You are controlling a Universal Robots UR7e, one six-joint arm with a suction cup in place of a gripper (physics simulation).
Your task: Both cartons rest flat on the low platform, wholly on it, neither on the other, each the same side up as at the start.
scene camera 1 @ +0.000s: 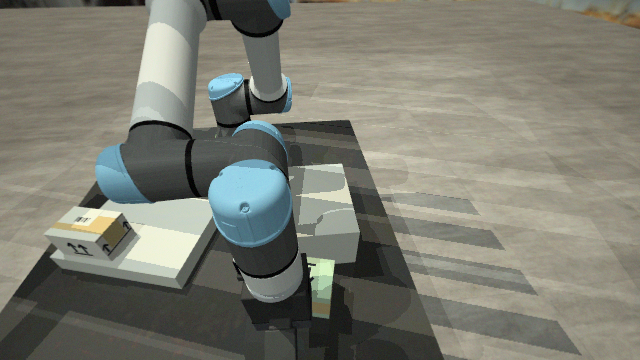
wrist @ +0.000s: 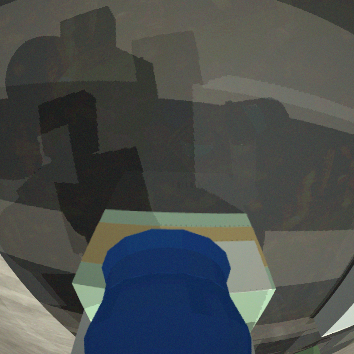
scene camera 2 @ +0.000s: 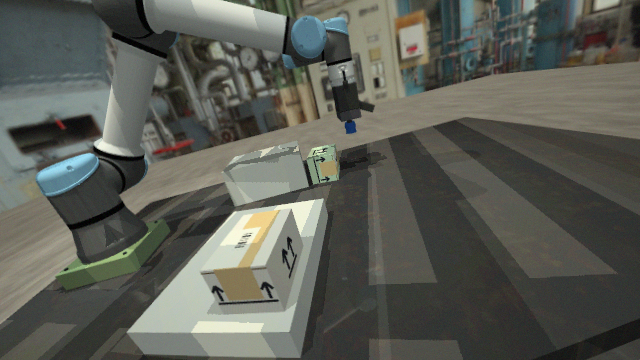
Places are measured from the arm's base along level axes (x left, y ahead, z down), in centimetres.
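Pixels of known places: hand, its tool point: (wrist: 165, 279) (scene camera 2: 351, 132); arm's base, origin of its link: (scene camera 2: 116, 243).
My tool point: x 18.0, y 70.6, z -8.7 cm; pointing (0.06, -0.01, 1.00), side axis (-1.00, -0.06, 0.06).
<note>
Ahead of a thing's pixels: the offset from my tool point to its top centre. Level surfaces: height alone.
A white carton @[dx -46.2, dy -26.7, dz +0.8 cm] (scene camera 1: 90, 231) (scene camera 2: 252, 250) with tan tape and upward arrows rests flat on the low platform @[dx -37.6, dy -30.9, dz +8.3 cm] (scene camera 1: 165, 250) (scene camera 2: 170, 305). A green carton @[dx +2.4, dy -10.7, dz +4.1 cm] (scene camera 1: 322, 282) (scene camera 2: 323, 165) (wrist: 97, 245) is on the dark mat, at the end of the taller grey block. Its arrows point sideways in scene camera 2, so it lies on a side; its taped, labelled face points away from the block. My gripper, a blue suction cup (scene camera 2: 350, 128) (wrist: 167, 280), is off and holds nothing. It hangs above and slightly beyond the green carton, with a visible gap. In scene camera 1 the arm hides the cup.
The taller grey block @[dx +6.1, dy -30.5, dz +1.1 cm] (scene camera 1: 327, 200) (scene camera 2: 270, 172) stands right behind the green carton, on the robot-base side. The arm's green base plate (scene camera 2: 127, 262) is beside the low platform in scene camera 2. The dark mat @[dz +13.1 cm] (scene camera 1: 150, 320) (scene camera 2: 480, 300) lies under everything.
</note>
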